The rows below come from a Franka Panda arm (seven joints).
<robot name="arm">
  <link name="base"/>
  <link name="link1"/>
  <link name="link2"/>
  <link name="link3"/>
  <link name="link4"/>
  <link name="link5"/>
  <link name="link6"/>
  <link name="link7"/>
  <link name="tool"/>
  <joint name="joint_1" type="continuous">
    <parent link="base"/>
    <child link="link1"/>
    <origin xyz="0 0 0.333" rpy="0 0 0"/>
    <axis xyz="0 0 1"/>
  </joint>
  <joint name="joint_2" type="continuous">
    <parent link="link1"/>
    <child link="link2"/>
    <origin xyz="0 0 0" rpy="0 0 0"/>
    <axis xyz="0 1 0"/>
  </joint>
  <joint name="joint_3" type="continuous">
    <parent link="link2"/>
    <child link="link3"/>
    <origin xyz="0 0 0.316" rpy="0 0 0"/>
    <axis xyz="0 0 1"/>
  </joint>
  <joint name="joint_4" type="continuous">
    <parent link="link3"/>
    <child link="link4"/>
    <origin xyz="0.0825 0 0" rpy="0 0 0"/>
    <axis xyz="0 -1 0"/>
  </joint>
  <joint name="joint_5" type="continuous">
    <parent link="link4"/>
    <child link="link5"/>
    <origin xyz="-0.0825 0 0.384" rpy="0 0 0"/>
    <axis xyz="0 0 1"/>
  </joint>
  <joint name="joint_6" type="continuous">
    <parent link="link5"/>
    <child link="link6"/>
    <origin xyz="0 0 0" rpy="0 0 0"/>
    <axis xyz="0 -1 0"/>
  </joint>
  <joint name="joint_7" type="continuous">
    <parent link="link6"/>
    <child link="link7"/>
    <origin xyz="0.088 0 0" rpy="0 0 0"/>
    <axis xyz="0 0 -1"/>
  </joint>
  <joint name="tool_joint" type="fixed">
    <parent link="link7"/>
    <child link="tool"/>
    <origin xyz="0 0 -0.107" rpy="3.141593 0 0"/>
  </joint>
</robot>
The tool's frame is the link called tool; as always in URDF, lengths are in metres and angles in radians. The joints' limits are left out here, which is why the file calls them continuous.
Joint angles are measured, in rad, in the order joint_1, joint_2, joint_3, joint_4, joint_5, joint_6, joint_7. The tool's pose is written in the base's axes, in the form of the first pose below.
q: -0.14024 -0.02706 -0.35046 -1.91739 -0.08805 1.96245 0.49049
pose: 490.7 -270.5 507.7; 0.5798 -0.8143 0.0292; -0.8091 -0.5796 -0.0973; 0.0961 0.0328 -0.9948
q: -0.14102 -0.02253 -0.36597 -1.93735 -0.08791 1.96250 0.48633
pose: 484.4 -277.1 495.6; 0.5719 -0.8203 0.0059; -0.8169 -0.5702 -0.0869; 0.0747 0.0449 -0.9962
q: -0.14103 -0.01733 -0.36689 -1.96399 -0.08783 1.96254 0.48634
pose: 481.2 -275.4 480.1; 0.5730 -0.8193 -0.0224; -0.8182 -0.5702 -0.0732; 0.0472 0.0603 -0.9971
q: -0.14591 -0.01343 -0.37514 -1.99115 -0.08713 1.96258 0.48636
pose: 474.0 -279.3 465.2; 0.5630 -0.8249 -0.0503; -0.8262 -0.5603 -0.0582; 0.0198 0.0743 -0.9970
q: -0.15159 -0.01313 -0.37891 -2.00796 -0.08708 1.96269 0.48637
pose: 468.7 -282.2 457.2; 0.5554 -0.8290 -0.0655; -0.8316 -0.5532 -0.0492; 0.0045 0.0818 -0.9966
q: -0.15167 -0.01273 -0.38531 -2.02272 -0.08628 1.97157 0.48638
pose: 465.3 -284.1 450.8; 0.5503 -0.8320 -0.0707; -0.8350 -0.5485 -0.0447; -0.0016 0.0836 -0.9965
